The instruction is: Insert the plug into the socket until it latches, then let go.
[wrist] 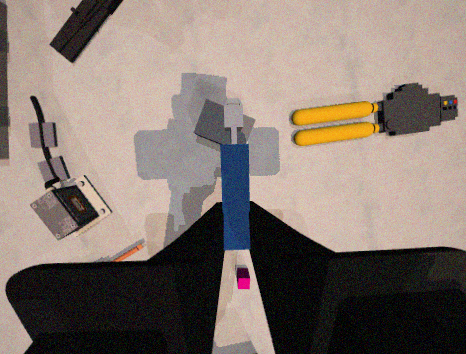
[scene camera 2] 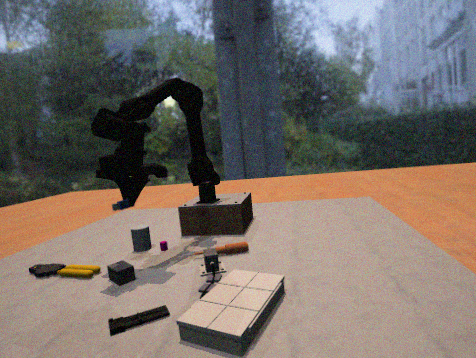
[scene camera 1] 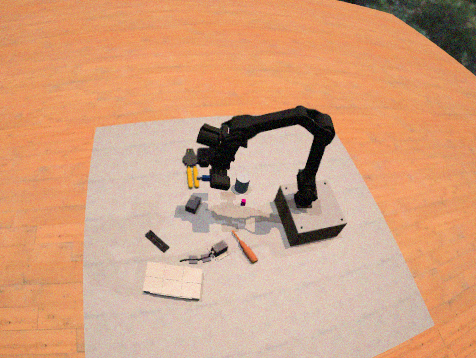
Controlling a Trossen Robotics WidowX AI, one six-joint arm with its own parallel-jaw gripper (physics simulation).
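Seen in the pictures: gripper, fingertip midpoint: (wrist: 234, 209) (scene camera 2: 129, 206); arm's base, link origin: (scene camera 2: 208, 201) (scene camera 1: 302, 201).
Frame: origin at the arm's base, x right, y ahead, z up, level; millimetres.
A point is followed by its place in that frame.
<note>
My gripper (scene camera 1: 213, 179) {x 36, y 350, z 60 mm} (scene camera 2: 129, 202) {x 36, y 350, z 60 mm} (wrist: 234, 209) {x 36, y 350, z 60 mm} is shut on the blue plug (scene camera 1: 204, 178) {x 29, y 375, z 75 mm} (scene camera 2: 120, 205) {x 31, y 383, z 70 mm} (wrist: 235, 190) {x 35, y 364, z 79 mm}, high above the mat. In the wrist view the plug's pale grey tip (wrist: 233, 114) {x 35, y 396, z 77 mm} points up the picture, away from the fingers, and overlaps the view of a dark grey block. The socket (scene camera 1: 219, 248) {x -170, y 317, z -60 mm} (scene camera 2: 211, 261) {x -173, y 337, z -74 mm} (wrist: 70, 207) {x -147, y 322, z -67 mm} is a grey box on a pale plate, with a black cable. It stands on the mat, well apart from the plug, at the left in the wrist view, turned at an angle to the plug.
Pliers (scene camera 1: 193, 176) {x 174, y 415, z -89 mm} (scene camera 2: 80, 271) {x 147, y 433, z -86 mm} (wrist: 335, 112) {x 169, y 429, z -84 mm}, the dark block (scene camera 1: 193, 204) {x 19, y 410, z -69 mm} (scene camera 2: 121, 272) {x 9, y 433, z -75 mm} (wrist: 207, 120) {x 13, y 418, z -69 mm}, a cylinder (scene camera 1: 242, 185) {x 107, y 219, z -52 mm} (scene camera 2: 140, 239) {x 118, y 237, z -66 mm}, a magenta piece (scene camera 1: 243, 202) {x 46, y 215, z -82 mm} (scene camera 2: 163, 245) {x 49, y 220, z -88 mm} (wrist: 243, 283) {x 53, y 213, z -79 mm}, a screwdriver (scene camera 1: 247, 251) {x -171, y 216, z -79 mm} (scene camera 2: 232, 248) {x -176, y 221, z -86 mm}, a black bar (scene camera 1: 157, 241) {x -139, y 540, z -95 mm} (scene camera 2: 139, 320) {x -142, y 553, z -93 mm} and a tiled box (scene camera 1: 173, 281) {x -297, y 474, z -70 mm} (scene camera 2: 240, 295) {x -298, y 474, z -71 mm} lie around.
</note>
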